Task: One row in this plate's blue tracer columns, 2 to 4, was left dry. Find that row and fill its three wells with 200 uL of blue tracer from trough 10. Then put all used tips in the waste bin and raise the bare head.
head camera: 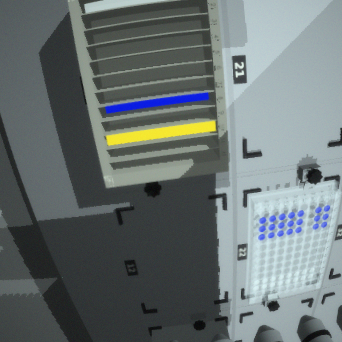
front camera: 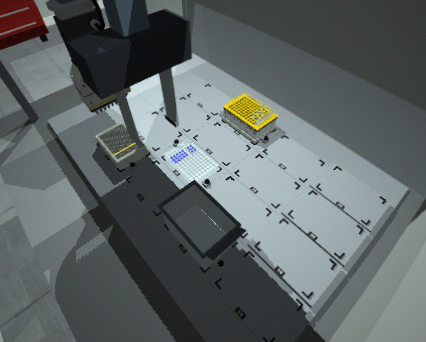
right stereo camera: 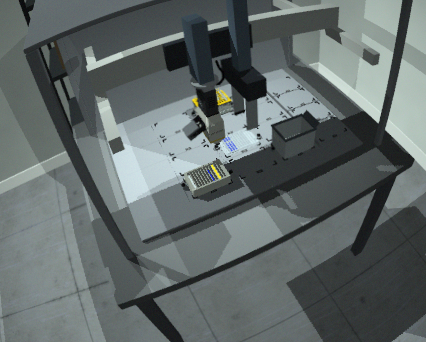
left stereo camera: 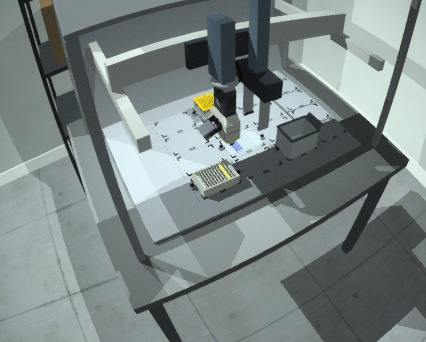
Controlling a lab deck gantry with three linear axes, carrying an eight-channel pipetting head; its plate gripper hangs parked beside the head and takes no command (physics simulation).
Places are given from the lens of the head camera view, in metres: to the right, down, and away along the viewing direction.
yellow strip (head camera: 182,129): 0.01, -0.03, 0.17
blue strip (head camera: 204,95): 0.02, -0.05, 0.18
